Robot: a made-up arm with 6 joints.
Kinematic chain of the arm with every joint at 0, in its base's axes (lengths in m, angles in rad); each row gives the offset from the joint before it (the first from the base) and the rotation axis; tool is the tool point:
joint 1: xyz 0 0 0.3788 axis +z
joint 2: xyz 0 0 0 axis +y
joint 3: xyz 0 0 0.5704 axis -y
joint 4: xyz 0 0 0 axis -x
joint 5: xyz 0.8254 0 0 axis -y
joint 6: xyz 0 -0.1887 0 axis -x
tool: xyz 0 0 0
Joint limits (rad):
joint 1: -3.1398..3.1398
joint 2: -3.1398..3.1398
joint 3: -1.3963..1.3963
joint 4: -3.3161..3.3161
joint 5: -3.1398..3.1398
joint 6: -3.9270..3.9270
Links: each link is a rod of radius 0.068 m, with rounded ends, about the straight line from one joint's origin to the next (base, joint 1, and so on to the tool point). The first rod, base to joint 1, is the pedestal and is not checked.
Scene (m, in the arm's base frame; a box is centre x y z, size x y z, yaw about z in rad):
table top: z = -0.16
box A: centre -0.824 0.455 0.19 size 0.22 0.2 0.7 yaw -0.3
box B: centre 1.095 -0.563 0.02 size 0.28 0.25 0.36 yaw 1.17
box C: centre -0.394 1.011 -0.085 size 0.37 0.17 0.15 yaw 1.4
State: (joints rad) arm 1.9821 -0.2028 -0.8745 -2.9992 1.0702 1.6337
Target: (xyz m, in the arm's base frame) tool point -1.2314 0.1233 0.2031
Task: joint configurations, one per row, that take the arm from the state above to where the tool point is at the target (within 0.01 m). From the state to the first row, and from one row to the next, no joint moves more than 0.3 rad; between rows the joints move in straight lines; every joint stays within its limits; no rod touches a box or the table.
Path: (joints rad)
1: 2.2715 -0.0328 -0.9754 -2.7268 1.2359 1.7217
2: 2.5610 0.1371 -1.0763 -2.4544 1.4016 1.8097
3: 2.8504 0.3071 -1.1771 -2.1820 1.5674 1.8977
4: 3.1398 0.4771 -1.2780 -1.9097 1.7331 1.9857
5: 3.1042 0.5693 -1.0174 -2.1099 1.6384 1.9354
6: 3.0687 0.6614 -0.7568 -2.3102 1.5437 1.8851
7: 3.0331 0.7536 -0.4963 -2.5105 1.4490 1.8348
8: 2.9976 0.8458 -0.2357 -2.7108 1.3543 1.7846
9: 2.9620 0.9380 0.0249 -2.9111 1.2596 1.7343
10: 2.9265 1.0302 0.2855 -3.1114 1.1649 1.6840
11: 2.8909 1.1224 0.5461 -3.3117 1.0702 1.6337

